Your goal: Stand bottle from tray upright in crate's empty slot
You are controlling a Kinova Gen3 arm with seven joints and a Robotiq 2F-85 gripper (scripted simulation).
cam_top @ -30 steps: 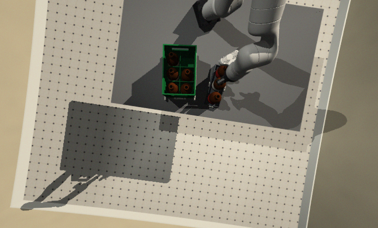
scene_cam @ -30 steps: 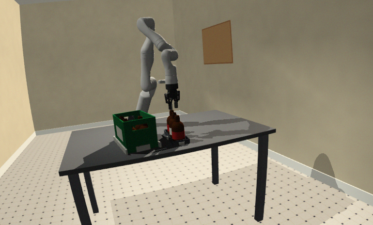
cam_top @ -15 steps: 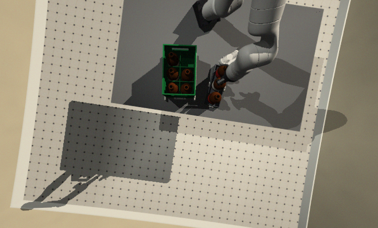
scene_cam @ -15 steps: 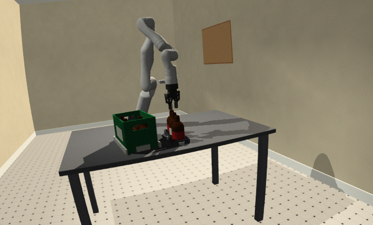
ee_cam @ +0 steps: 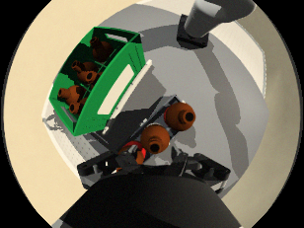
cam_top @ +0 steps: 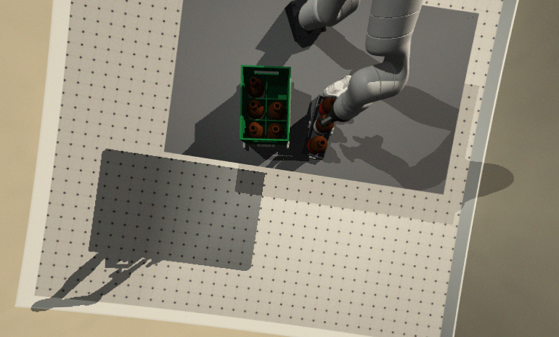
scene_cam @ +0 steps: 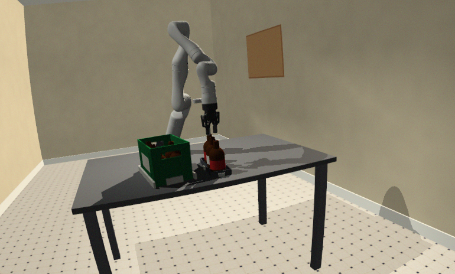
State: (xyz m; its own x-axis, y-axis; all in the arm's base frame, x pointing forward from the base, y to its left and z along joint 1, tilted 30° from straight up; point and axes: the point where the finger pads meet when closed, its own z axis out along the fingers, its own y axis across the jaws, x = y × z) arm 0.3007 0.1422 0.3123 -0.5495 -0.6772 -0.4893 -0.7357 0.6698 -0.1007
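Now: the dark tray 18 cm below my hand. The rest, counted from my hand: green crate 5 cm ahead, 25 cm to the right, 11 cm below.
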